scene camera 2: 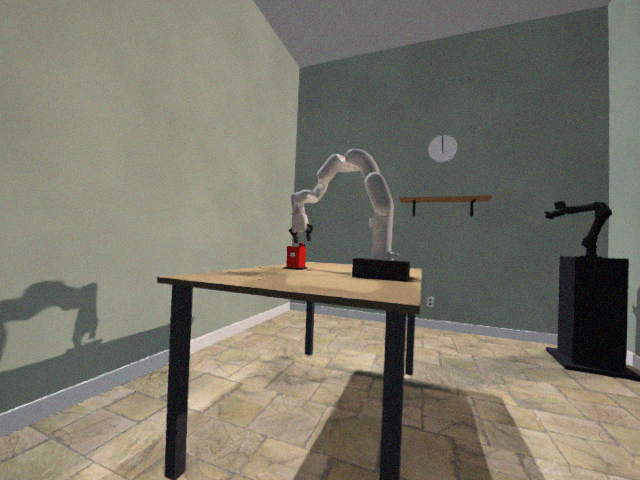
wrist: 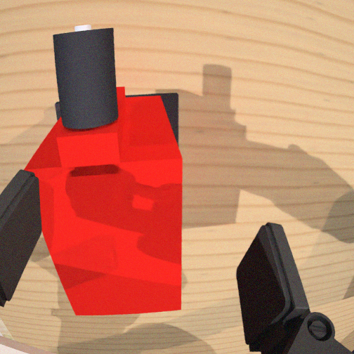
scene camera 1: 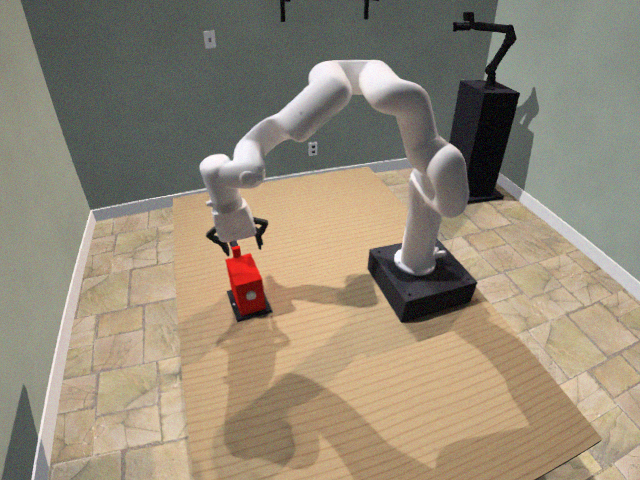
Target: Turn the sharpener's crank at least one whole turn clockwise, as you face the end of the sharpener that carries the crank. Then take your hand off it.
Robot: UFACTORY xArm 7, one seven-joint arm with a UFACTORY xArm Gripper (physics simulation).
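Frame: origin at the arm's base, x ahead, y left, z up, level; centimetres.
Where they show: gripper, between the fingertips: [scene camera 2: 302, 241] [scene camera 1: 244, 249]; arm's base, origin of its link: [scene camera 2: 380, 259] [scene camera 1: 414, 262].
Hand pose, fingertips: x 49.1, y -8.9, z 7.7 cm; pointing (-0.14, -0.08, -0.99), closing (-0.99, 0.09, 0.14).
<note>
Each offset is from my fingertips to the top centre of the thing. "spot": to the spot under its first point. Level surfaces: height alone.
The red sharpener {spot: dx +1.1, dy +10.5, dz -3.4 cm} [scene camera 1: 245, 284] [scene camera 2: 295, 257] [wrist: 120, 235] stands upright on its dark base plate {spot: dx -3.8, dy +10.4, dz -15.0 cm} [scene camera 1: 267, 310] [wrist: 172, 112]. Its red crank arm [scene camera 1: 236, 251] [scene camera 2: 301, 245] [wrist: 89, 149] points up and rises above the body's top, at the end facing away from scene camera 1. The dark cylindrical crank handle {spot: dx +2.8, dy -4.8, dz -1.0 cm} [scene camera 1: 233, 243] [wrist: 86, 80] sticks outward from the arm's upper end. My gripper [scene camera 1: 242, 250] [scene camera 2: 302, 240] [wrist: 145, 227] is open and empty, pointing down above the sharpener. In the wrist view the handle lies beyond the fingertips, nearer the left finger's side, and no finger touches it.
The sharpener stands on the wooden table {dz -15.8 cm} [scene camera 1: 330, 206] [scene camera 2: 248, 283]. My arm's black base block [scene camera 1: 439, 297] [scene camera 2: 381, 269] is to its right in both scene views. A black pedestal [scene camera 1: 480, 134] [scene camera 2: 593, 310] with a small black arm stands on the floor, off the table.
</note>
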